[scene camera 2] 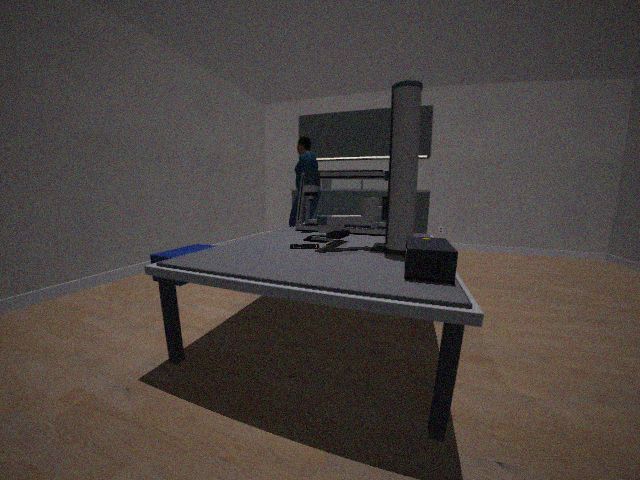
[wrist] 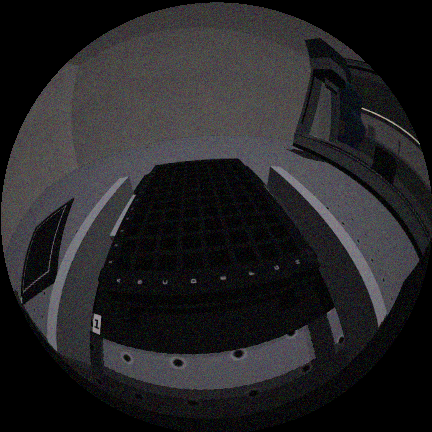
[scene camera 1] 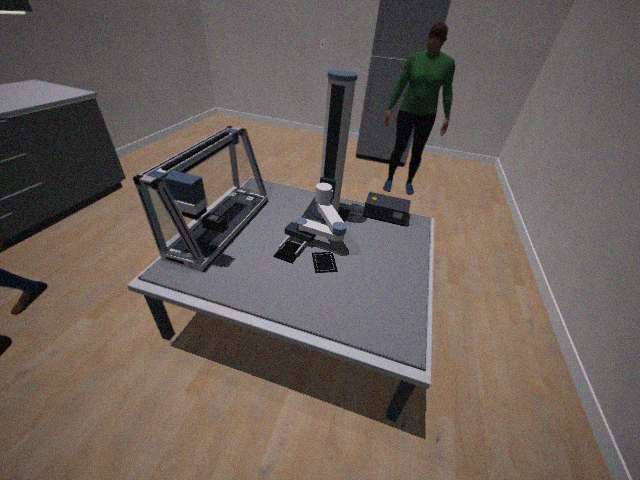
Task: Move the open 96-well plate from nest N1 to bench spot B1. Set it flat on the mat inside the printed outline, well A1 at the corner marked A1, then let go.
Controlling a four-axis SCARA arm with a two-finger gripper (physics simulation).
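Frame: origin at the arm's base, x back, y right, z up, level; millimetres.
Seen in the pictures: gripper, between the fingertips: [scene camera 2: 315,236] [wrist: 198,179] [scene camera 1: 287,250]; arm's base, origin of its link: [scene camera 2: 398,251].
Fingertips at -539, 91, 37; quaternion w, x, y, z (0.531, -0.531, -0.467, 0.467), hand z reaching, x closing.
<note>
Pixels of each thing's top centre, then the offset from my fingertips to it, as dx, dy, dz. "spot": a spot on its surface instead.
- dark 96-well plate, centre of its top: [wrist: 198,188] [scene camera 1: 289,248] +18, -2, +2
- white label, a spot on its surface: [wrist: 96,324] spot: +88, -61, -12
- black bench spot B1, a spot on its surface: [wrist: 41,250] spot: +26, -199, -22
The dark 96-well plate [scene camera 1: 287,252] [wrist: 207,225] sits low at nest N1, row letters A to H toward the wrist camera. A white label [wrist: 96,324] reading 1 shows at its near left corner, partly covered by the left finger. My gripper [scene camera 1: 290,249] [wrist: 198,179] has its two long fingers close against both sides of the plate and is shut on it. The plate looks level; its underside and the contact faces are hidden. The black bench spot B1 [scene camera 1: 324,262] [scene camera 2: 303,246] [wrist: 41,250] with its printed light outline lies beside the plate, on the wrist view's left.
A metal gantry frame [scene camera 1: 188,242] [wrist: 360,165] stands on the table's left in scene camera 1. The arm's column [scene camera 1: 338,139] [scene camera 2: 405,165] and a dark box [scene camera 1: 386,208] [scene camera 2: 430,259] stand at the back. A person in green [scene camera 1: 424,85] stands beyond the table.
</note>
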